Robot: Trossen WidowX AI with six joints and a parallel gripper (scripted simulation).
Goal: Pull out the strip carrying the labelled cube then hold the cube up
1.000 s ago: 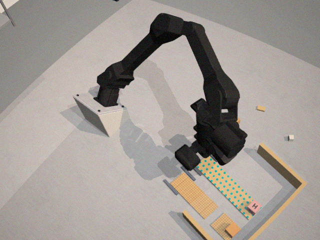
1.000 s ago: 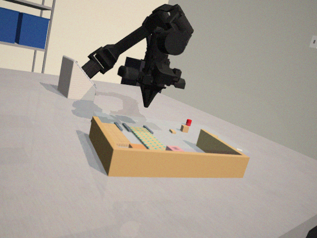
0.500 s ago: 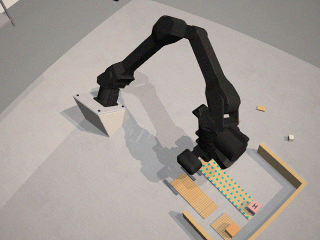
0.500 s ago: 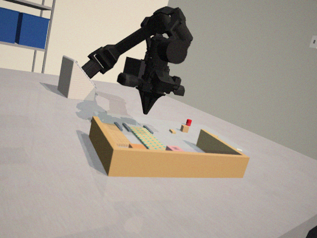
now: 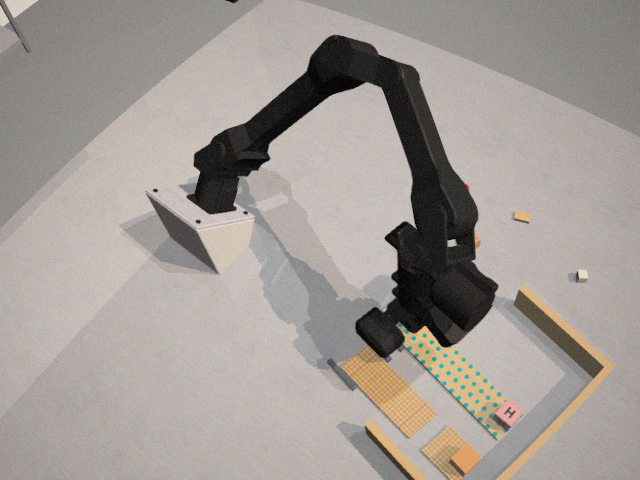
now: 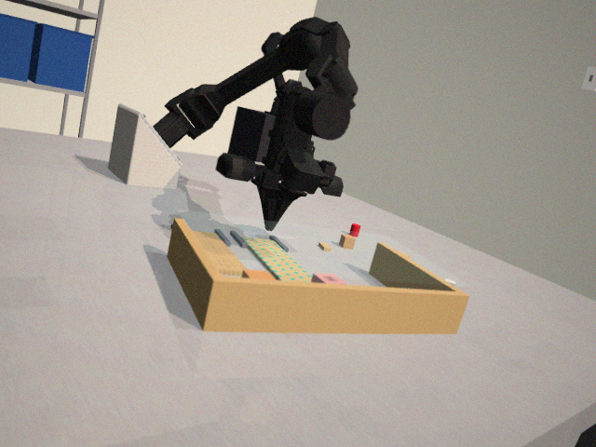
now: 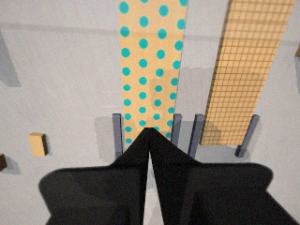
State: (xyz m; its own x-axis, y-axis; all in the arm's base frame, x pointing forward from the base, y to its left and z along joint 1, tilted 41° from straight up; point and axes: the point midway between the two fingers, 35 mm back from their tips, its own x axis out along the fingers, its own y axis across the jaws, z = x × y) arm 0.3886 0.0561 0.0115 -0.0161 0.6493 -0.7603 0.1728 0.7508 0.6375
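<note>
Right now my gripper tip is 9 cm short of the dotted strip, 3 cm above it and 2 cm to the left of it. From my gripper tip the other things lie so: white cube 25 cm to the left, 17 cm ahead, 2 cm below.
</note>
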